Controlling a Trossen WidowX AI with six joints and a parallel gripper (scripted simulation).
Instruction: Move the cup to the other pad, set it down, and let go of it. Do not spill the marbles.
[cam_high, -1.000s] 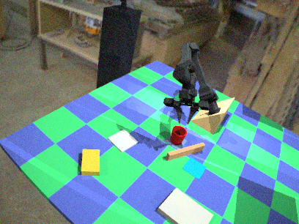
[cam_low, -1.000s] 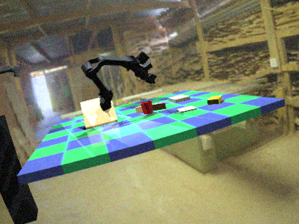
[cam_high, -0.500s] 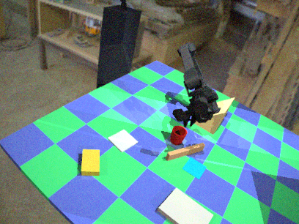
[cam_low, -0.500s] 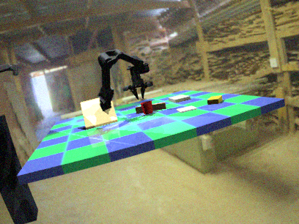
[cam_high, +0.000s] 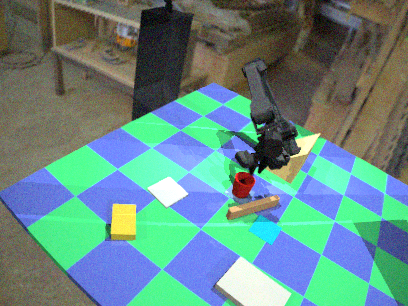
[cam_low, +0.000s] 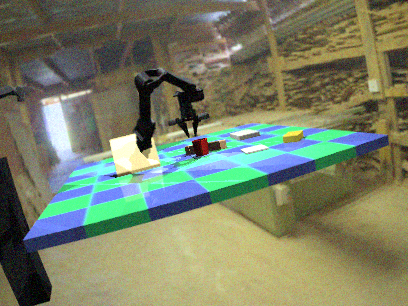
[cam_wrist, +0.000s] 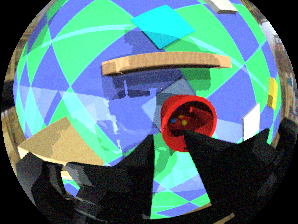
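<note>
The red cup is 50 mm below my gripper tip, 20 mm to the right of it and 20 mm ahead of it. Round my gripper tip: cyan pad: 120 mm to the left, 120 mm ahead, 100 mm below; wooden block: 80 mm below, 70 mm ahead, 50 mm to the left; pale blue pad: 100 mm below, 20 mm to the right, 20 mm ahead.
</note>
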